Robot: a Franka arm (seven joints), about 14 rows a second.
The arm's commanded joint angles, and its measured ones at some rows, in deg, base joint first. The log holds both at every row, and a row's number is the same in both.
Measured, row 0: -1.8 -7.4 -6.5 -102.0 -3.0 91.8 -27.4
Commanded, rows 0 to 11: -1.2 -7.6 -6.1 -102.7 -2.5 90.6 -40.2; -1.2 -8.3 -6.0 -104.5 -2.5 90.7 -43.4; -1.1 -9.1 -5.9 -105.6 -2.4 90.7 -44.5; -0.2 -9.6 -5.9 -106.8 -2.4 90.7 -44.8; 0.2 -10.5 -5.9 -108.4 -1.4 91.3 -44.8; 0.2 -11.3 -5.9 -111.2 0.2 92.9 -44.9; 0.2 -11.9 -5.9 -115.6 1.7 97.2 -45.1; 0.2 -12.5 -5.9 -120.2 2.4 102.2 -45.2; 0.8 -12.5 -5.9 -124.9 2.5 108.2 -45.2; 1.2 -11.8 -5.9 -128.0 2.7 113.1 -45.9; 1.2 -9.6 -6.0 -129.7 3.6 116.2 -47.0; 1.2 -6.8 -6.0 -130.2 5.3 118.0 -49.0
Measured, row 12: 0.5 -8.8 -5.4 -126.9 2.8 113.7 -45.8
